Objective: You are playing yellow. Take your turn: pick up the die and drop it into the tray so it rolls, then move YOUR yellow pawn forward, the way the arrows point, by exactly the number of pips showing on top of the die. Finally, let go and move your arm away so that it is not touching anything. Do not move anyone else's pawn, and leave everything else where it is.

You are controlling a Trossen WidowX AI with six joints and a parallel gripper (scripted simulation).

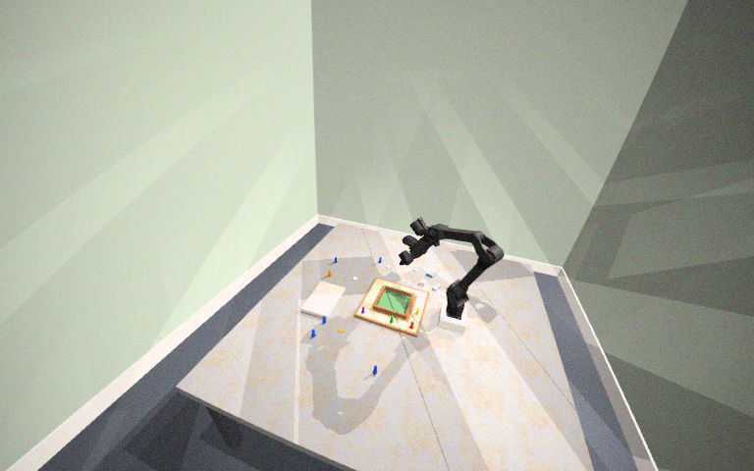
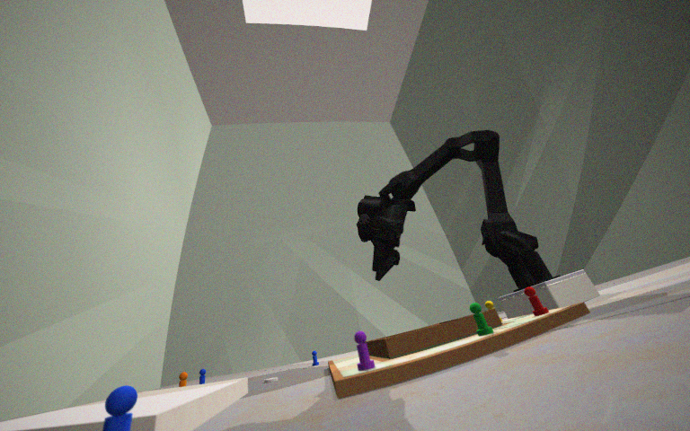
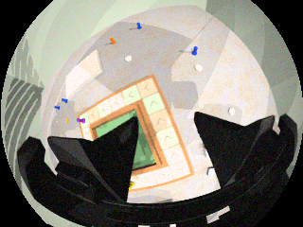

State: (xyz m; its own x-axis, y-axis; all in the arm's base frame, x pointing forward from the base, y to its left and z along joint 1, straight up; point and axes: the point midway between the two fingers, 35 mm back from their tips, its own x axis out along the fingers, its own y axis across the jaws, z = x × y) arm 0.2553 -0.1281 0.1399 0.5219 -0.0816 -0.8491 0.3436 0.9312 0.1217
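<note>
The white die lies 11 cm behind my gripper tip, 7 cm to the right of it and 15 cm below it. The rest, counted from my gripper tip: green tray floor 13 cm to the left, 15 cm below; green pawn 2 cm behind, 24 cm to the left, 13 cm below; yellow pawn 12 cm behind, 16 cm to the left, 13 cm below.
</note>
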